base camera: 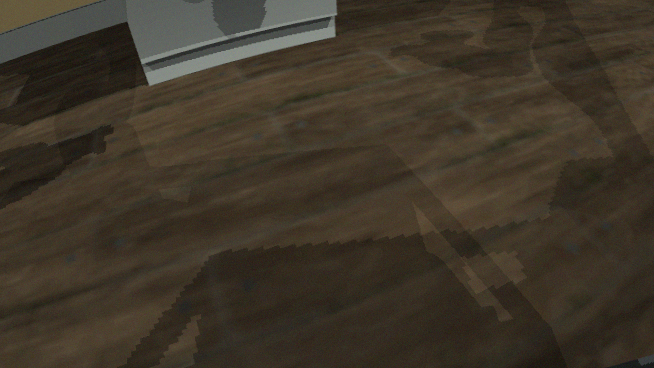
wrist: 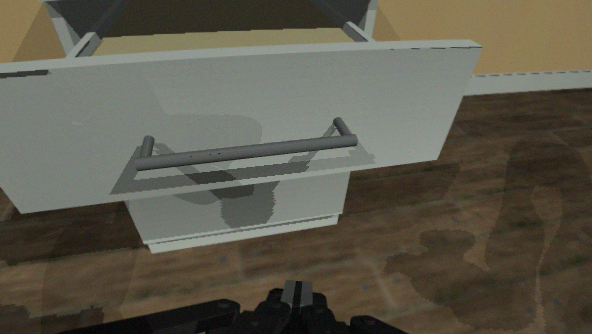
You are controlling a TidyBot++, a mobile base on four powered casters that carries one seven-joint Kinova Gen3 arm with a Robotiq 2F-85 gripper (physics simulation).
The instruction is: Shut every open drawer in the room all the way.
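Frame: origin at the arm's base, x ahead, y left, z up, level; metres.
Where they show: gripper, fingertip midpoint: (wrist: 297,300).
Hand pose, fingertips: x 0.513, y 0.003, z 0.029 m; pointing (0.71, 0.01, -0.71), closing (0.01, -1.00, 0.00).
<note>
After its pixels a point has its place.
An open drawer with a wide white front (wrist: 300,90) @(y 0.019, x 0.668, z 0.069 m) stands pulled out from its cabinet in the wrist view, with its pale inner bottom showing behind the front. A grey bar handle (wrist: 250,151) @(y 0.051, x 0.619, z 0.040 m) runs across the front. The white cabinet (base camera: 175,30) @(y 0.245, x 0.795, z -0.290 m) (wrist: 175,220) @(y 0.253, x 0.792, z -0.280 m) shows below the drawer in the wrist view and at the top left of the base camera view. My gripper (wrist: 297,300) @(y 0.003, x 0.513, z 0.029 m) is shut and empty at the bottom of the wrist view. It appears in front of the drawer, apart from the front and the handle.
A tan wall (wrist: 530,35) @(y -0.802, x 1.779, z -0.150 m) with a white baseboard (wrist: 530,84) @(y -0.918, x 1.805, z -0.361 m) (base camera: 45,45) @(y 0.844, x 1.193, z -0.389 m) stands behind the cabinet. The wooden floor (base camera: 325,200) @(y -0.010, x 0.427, z -0.396 m) (wrist: 400,200) @(y -0.230, x 1.028, z -0.396 m) spreads in front and to the right, with shadows of the arm and other shapes on it.
</note>
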